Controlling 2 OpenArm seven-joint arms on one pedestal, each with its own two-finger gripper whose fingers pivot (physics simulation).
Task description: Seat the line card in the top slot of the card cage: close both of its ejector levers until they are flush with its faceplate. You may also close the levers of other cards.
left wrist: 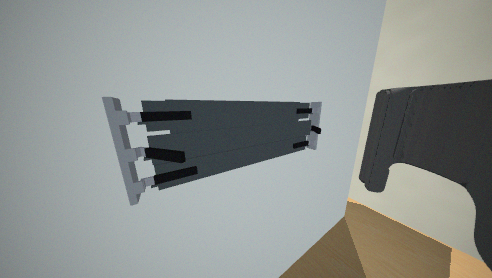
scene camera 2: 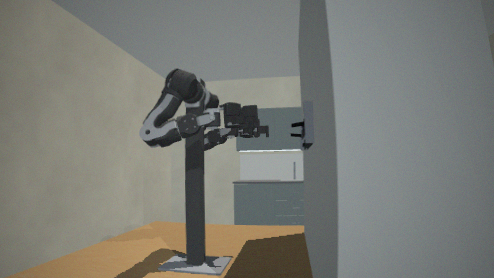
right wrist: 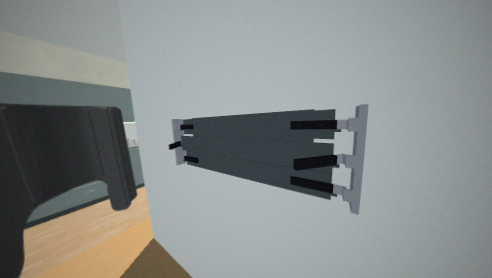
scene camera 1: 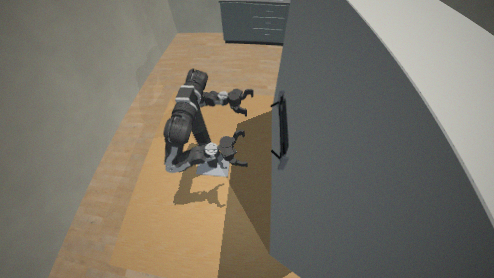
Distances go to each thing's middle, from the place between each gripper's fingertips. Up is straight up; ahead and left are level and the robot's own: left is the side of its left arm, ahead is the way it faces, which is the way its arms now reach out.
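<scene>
So you can picture it, my left gripper is 33 cm to the left of the card cage (right wrist: 358,125), and it's also 17 cm short of the cage and 3 cm above it.
As for my right hand, it's 5 cm to the left of the card cage, 3 cm higher than it and 17 cm short of it.
</scene>
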